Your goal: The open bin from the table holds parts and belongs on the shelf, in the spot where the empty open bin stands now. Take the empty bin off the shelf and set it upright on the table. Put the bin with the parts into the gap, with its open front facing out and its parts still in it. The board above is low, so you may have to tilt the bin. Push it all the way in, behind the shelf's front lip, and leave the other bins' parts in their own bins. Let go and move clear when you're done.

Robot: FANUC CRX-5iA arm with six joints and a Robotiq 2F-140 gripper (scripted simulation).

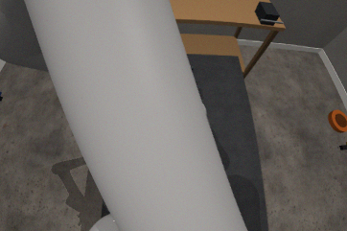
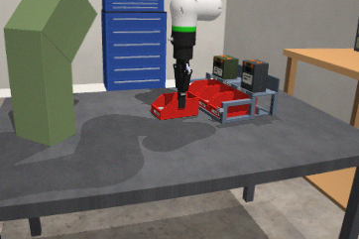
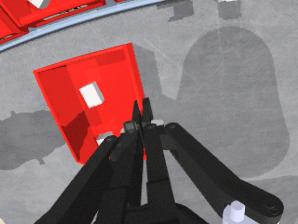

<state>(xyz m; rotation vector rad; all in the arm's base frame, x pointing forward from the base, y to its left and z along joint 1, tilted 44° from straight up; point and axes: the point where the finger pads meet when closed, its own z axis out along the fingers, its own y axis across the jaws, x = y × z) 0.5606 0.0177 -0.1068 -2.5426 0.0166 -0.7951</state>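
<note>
Right now the part is 1 cm ahead of my hand, 7 cm to the left of it and 6 cm below it. Round my hand: grey shelf (23 cm ahead, 10 cm to the left, 1 cm below); dark box (31 cm ahead, 9 cm above).
</note>
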